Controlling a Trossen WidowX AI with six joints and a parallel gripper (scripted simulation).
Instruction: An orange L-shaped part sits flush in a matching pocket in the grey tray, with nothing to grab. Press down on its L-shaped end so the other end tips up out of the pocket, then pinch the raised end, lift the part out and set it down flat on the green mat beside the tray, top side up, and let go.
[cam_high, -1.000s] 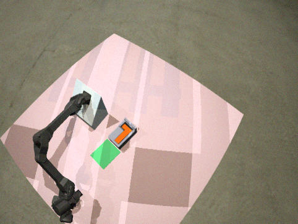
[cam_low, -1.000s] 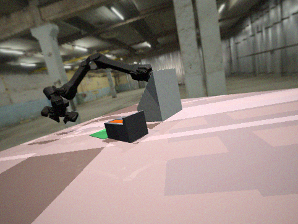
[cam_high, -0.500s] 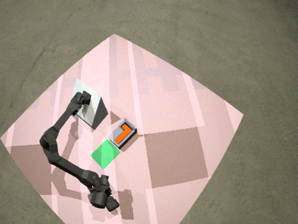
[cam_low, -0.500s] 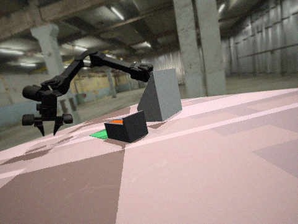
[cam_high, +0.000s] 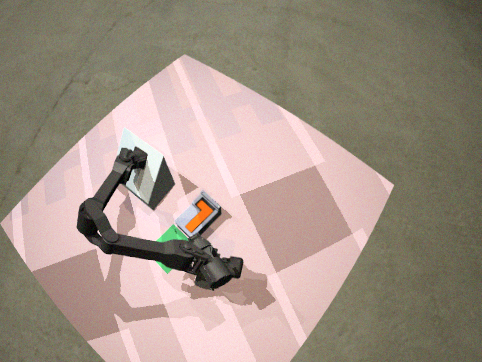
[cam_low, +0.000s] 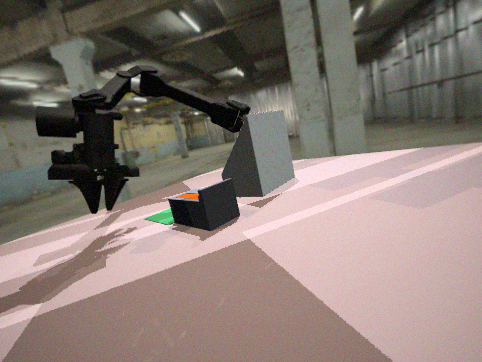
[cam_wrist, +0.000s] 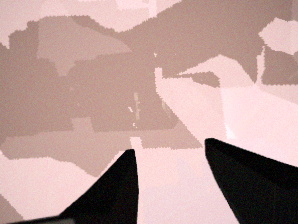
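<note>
The orange L-shaped part lies 17 cm behind my gripper tip, 14 cm to the left of it and 3 cm below it. Round my gripper tip: green mat 19 cm behind, 10 cm below, 2 cm to the right.
</note>
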